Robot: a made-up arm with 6 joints.
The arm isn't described. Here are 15 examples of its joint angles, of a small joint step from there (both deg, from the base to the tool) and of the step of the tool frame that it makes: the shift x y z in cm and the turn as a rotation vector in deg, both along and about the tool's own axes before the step.
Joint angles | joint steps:
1: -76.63 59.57 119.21 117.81 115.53 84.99 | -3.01 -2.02 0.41 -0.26 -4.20 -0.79
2: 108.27 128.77 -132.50 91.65 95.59 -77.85 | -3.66 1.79 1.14 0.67 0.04 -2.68
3: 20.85 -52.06 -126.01 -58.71 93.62 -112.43 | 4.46 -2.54 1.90 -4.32 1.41 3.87
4: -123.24 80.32 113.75 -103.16 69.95 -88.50 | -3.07 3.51 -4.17 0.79 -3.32 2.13
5: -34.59 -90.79 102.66 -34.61 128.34 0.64 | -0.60 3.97 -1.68 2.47 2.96 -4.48
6: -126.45 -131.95 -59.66 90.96 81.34 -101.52 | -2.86 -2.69 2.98 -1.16 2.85 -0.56
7: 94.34 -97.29 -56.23 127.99 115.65 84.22 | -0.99 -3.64 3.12 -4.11 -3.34 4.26
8: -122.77 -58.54 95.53 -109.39 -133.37 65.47 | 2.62 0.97 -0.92 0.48 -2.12 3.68
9: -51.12 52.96 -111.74 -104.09 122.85 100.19 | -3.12 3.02 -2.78 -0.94 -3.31 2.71
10: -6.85 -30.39 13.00 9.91 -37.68 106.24 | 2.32 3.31 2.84 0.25 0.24 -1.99
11: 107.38 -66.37 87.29 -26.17 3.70 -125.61 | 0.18 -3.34 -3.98 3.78 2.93 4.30
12: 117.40 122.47 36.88 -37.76 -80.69 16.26 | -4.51 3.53 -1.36 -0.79 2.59 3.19
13: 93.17 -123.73 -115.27 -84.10 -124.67 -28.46 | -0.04 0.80 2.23 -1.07 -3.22 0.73
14: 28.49 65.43 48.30 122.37 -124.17 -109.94 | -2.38 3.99 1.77 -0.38 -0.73 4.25
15: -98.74 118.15 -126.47 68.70 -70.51 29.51 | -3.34 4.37 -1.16 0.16 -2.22 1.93
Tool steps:
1: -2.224 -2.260 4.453 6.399 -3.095 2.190
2: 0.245 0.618 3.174 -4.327 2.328 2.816
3: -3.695 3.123 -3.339 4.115 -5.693 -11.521
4: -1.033 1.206 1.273 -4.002 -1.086 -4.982
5: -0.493 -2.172 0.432 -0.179 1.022 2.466
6: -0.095 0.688 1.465 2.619 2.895 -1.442
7: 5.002 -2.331 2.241 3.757 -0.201 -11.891
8: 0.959 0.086 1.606 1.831 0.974 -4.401
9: -0.696 -1.871 1.382 3.922 -0.901 -0.739
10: 1.428 -0.748 -1.095 -2.657 -2.446 -2.462
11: 0.612 -1.990 -2.756 -2.762 -6.299 -0.277
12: 1.707 0.502 -0.578 -1.667 7.312 -2.223
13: 0.214 0.253 0.389 -0.712 -0.828 -0.123
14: 0.986 0.235 0.094 -5.680 -0.980 -1.232
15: -1.157 -1.760 0.171 5.910 -2.633 -3.451
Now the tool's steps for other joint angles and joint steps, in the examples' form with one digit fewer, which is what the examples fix.
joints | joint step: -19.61 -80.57 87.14 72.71 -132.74 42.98 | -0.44 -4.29 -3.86 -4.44 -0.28 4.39
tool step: 1.54 0.59 -0.47 -1.55 3.59 -5.51
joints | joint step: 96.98 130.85 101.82 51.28 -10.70 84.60 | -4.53 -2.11 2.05 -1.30 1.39 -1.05
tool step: 3.20 -0.97 0.22 0.69 -1.02 -4.93
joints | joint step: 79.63 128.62 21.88 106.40 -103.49 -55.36 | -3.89 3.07 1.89 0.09 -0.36 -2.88
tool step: -0.88 1.24 2.14 -6.47 -1.25 2.24
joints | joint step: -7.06 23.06 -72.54 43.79 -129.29 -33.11 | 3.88 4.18 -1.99 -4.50 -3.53 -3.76
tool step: -3.43 0.20 0.08 0.73 -3.87 0.64
